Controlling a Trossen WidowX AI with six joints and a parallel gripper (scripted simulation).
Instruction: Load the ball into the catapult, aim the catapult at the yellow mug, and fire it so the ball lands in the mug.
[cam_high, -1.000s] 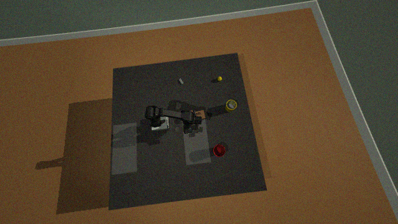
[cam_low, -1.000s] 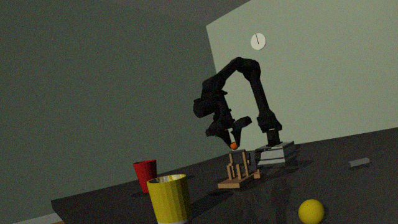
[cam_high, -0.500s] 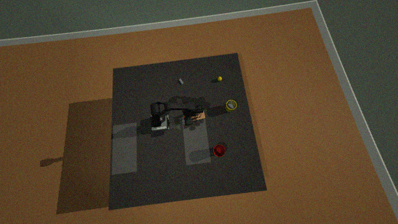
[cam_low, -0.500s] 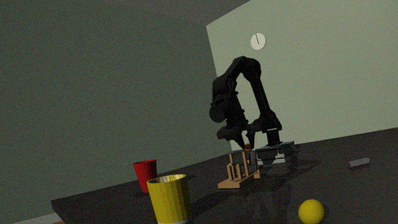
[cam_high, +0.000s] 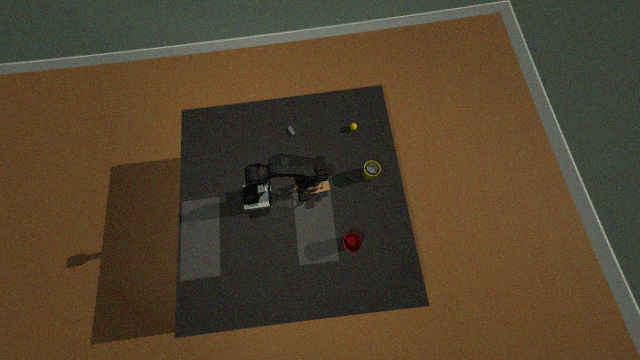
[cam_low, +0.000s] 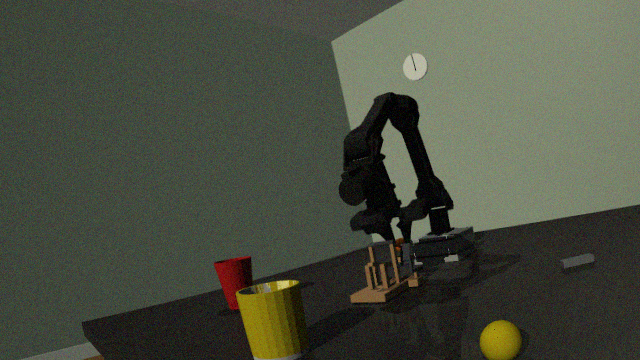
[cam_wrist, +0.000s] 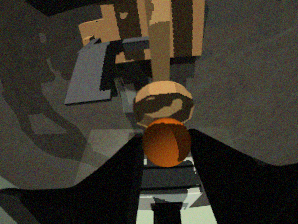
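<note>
Right now my gripper tip is 10 mm below the orange ball. Also, from my gripper tip: grey block 380 mm to the left, 70 mm below, 20 mm ahead; red mug 340 mm to the right, 210 mm ahead, 50 mm below; wooden catapult 70 mm ahead, 30 mm below, 20 mm to the left.
</note>
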